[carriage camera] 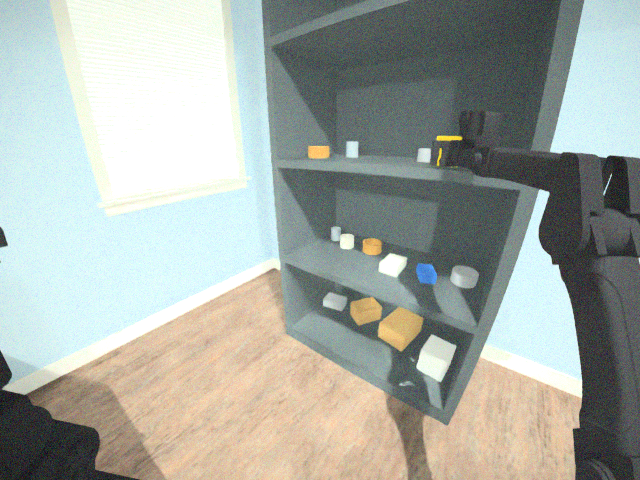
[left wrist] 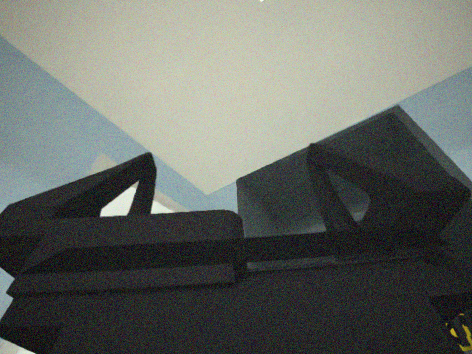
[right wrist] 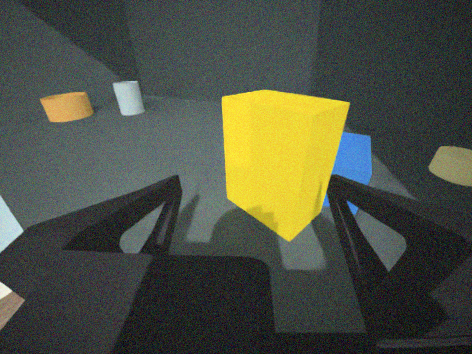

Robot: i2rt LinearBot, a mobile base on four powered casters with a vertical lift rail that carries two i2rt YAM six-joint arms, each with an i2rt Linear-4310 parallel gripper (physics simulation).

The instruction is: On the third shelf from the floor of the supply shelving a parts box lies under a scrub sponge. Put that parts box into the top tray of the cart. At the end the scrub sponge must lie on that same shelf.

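Frame: origin at the left arm's base, x ahead, y left, z up, level; millimetres.
Seen in the pictures: left gripper, fingertip midpoint: [left wrist: 231, 156]; right gripper, fingertip midpoint: [carriage camera: 447, 151] [left wrist: 461, 331] [right wrist: 253, 183].
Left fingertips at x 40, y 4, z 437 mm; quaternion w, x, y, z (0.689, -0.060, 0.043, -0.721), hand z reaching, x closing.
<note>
Pixels of each thing's top centre, then the offset from my left fingertips to it.
- tall yellow block at its top centre: [right wrist: 281, 98] [carriage camera: 451, 136] dz +0, dx +673, dy -687 mm
- blue block at its top centre: [right wrist: 336, 145] dz -50, dx +710, dy -754 mm
- orange round piece at its top centre: [right wrist: 64, 95] [carriage camera: 318, 146] dz -40, dx +1034, dy -257 mm
- pale cylinder at its top centre: [right wrist: 125, 82] [carriage camera: 352, 141] dz -20, dx +1044, dy -410 mm
- small whitish piece at its top centre: [carriage camera: 432, 148] dz -42, dx +827, dy -694 mm
- tan round piece at its top centre: [right wrist: 466, 155] dz -65, dx +712, dy -910 mm
A tall yellow block [carriage camera: 448, 138] [right wrist: 275, 155] is at the right of the third shelf [carriage camera: 361, 165], near its front edge. A blue block [right wrist: 355, 157] shows partly behind it in the right wrist view. I cannot tell from their shapes which is the parts box and which the scrub sponge; nothing lies on top of the yellow block. My right gripper [carriage camera: 450, 153] [right wrist: 253, 183] is open and empty, its fingertips spread before the yellow block; whether they touch it is unclear. My left gripper [left wrist: 231, 156] is open and empty, facing the ceiling. The cart does not show.
An orange round piece [carriage camera: 318, 151] [right wrist: 68, 107] and a pale cylinder [carriage camera: 352, 149] [right wrist: 129, 98] stand left on that shelf. A small whitish piece [carriage camera: 423, 155] is beside the yellow block. A tan round piece [right wrist: 452, 166] is at the right. Lower shelves hold several boxes and cylinders.
</note>
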